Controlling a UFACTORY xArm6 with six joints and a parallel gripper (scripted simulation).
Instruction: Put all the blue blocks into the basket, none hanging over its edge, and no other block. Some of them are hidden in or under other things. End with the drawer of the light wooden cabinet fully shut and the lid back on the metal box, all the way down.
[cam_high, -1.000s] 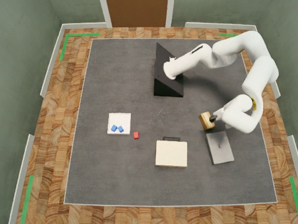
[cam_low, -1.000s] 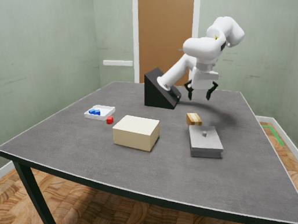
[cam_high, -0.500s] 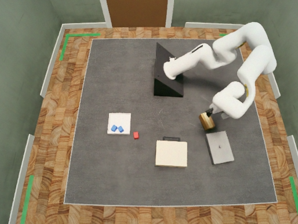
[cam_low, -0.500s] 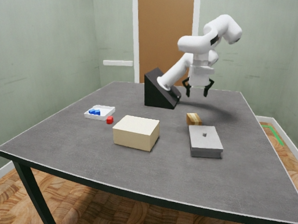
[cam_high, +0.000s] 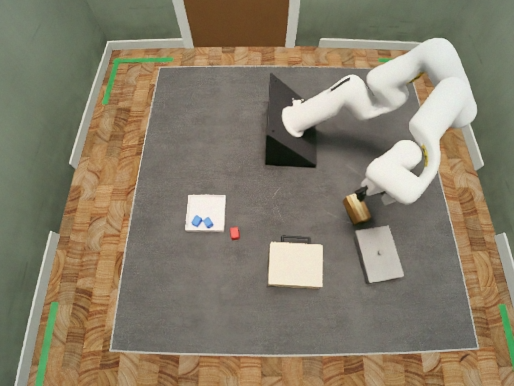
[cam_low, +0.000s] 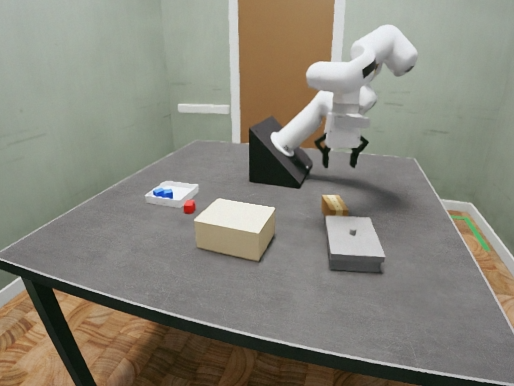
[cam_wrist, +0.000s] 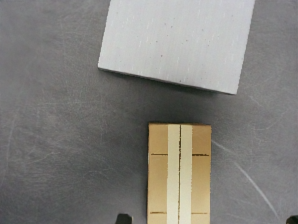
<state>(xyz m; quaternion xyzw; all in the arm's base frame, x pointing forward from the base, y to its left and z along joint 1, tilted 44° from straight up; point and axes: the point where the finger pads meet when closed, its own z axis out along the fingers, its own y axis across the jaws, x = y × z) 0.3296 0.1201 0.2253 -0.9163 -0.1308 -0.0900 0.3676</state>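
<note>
The brown cardboard box is 150 mm below my hand. From my hand the other things lie so: flat lid (180 mm ahead, 50 mm to the left, 140 mm below); grey metal box (180 mm ahead, 50 mm to the left, 160 mm below); light wooden cabinet (210 mm ahead, 260 mm to the right, 140 mm below).
</note>
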